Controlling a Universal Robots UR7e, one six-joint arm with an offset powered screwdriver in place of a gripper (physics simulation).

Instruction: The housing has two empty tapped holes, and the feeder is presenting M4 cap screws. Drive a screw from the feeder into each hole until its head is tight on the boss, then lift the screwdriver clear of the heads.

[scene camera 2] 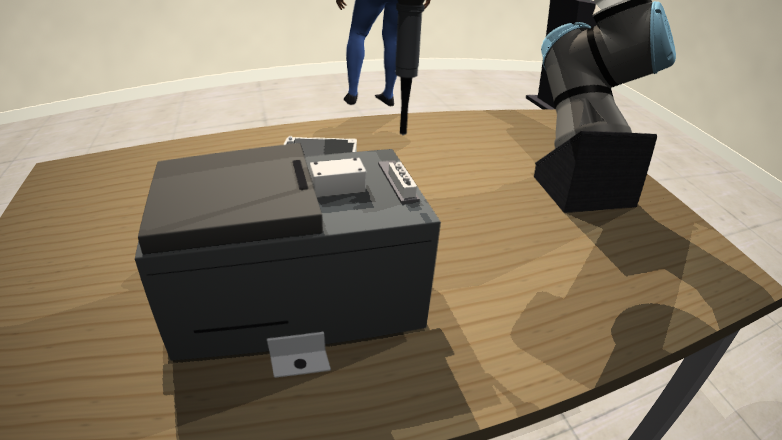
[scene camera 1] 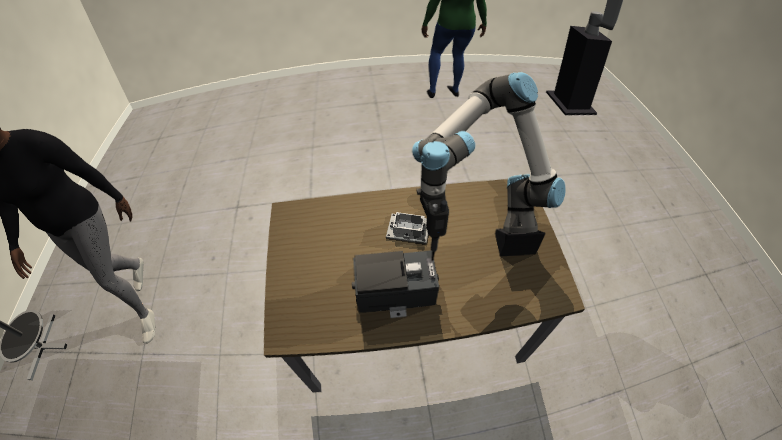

same spot on dark feeder: (scene camera 1: 420, 282) = (scene camera 2: 368, 213)
